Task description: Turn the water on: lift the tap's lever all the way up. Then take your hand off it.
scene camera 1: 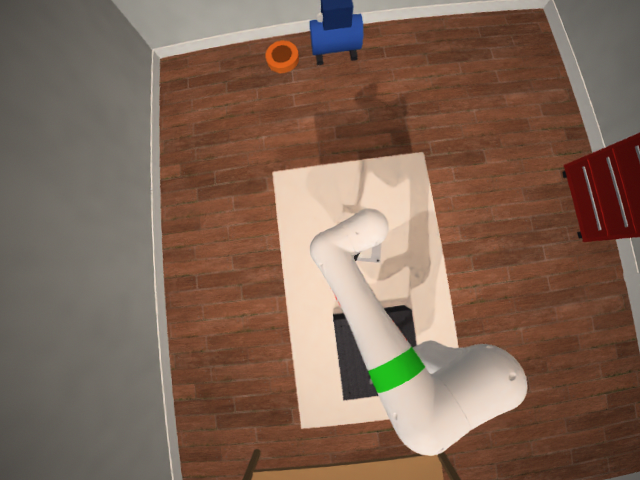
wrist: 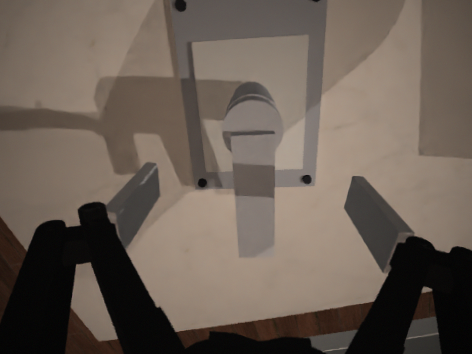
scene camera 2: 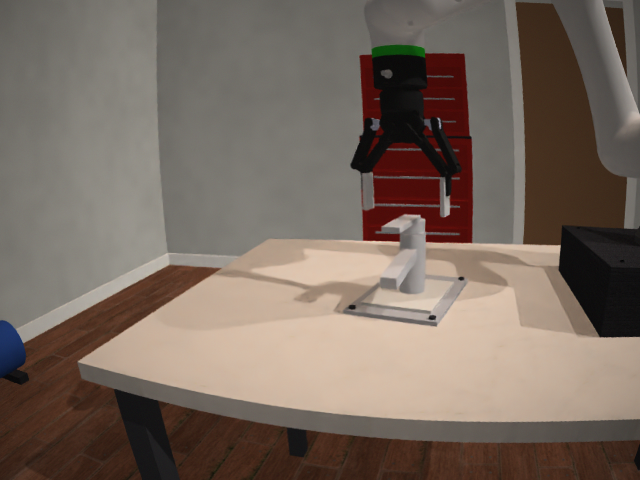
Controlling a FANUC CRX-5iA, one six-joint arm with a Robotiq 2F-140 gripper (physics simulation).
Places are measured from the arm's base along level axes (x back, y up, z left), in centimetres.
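Pixels of known places: gripper, between the fingertips: (wrist: 253, 186) (scene camera 2: 405, 212).
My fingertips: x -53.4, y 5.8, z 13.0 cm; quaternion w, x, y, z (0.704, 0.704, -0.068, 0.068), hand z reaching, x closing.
Note:
For each thing: its top centre in the pictures, then the offset to it from my fingertips. "*": a spot on its surface instead. Level surfaces: height alone.
- grey tap, a spot on its surface: (wrist: 251, 117) * dz -4.6, dx +0.4, dy -1.9 cm
- base plate, centre of its top: (wrist: 251, 102) (scene camera 2: 412, 290) (scene camera 1: 358, 244) dz -3.5, dx +0.4, dy -15.4 cm
- spout, centre of its top: (scene camera 2: 399, 255) dz +3.4, dx -0.2, dy -6.7 cm
- pale table, height of its surface: dy -16.6 cm
The grey tap (scene camera 2: 412, 263) (wrist: 251, 117) stands upright on a base plate (scene camera 1: 378, 253) (scene camera 2: 392, 312) (wrist: 250, 22). Its flat lever (scene camera 2: 397, 224) (wrist: 255, 225) sticks out from the top, about level, above the spout (scene camera 2: 399, 271). In the wrist view the lever points toward the lower edge, and the spout is hidden under it. My gripper (scene camera 2: 406, 210) (wrist: 253, 186) is wide open and empty, pointing down. Its fingertips are slightly above the lever's height, one on each side, apart from it. The arm hides most of the tap and gripper in scene camera 1.
The tap's plate lies on the pale table (scene camera 1: 305, 361) (scene camera 2: 310, 361) (wrist: 200, 295). A black box (scene camera 1: 356, 356) (scene camera 2: 594, 279) stands behind the tap, toward the arm's base. A red cabinet (scene camera 1: 599, 206) (scene camera 2: 416, 191), a blue machine (scene camera 1: 336, 38) and an orange pot (scene camera 1: 281, 66) stand off the table.

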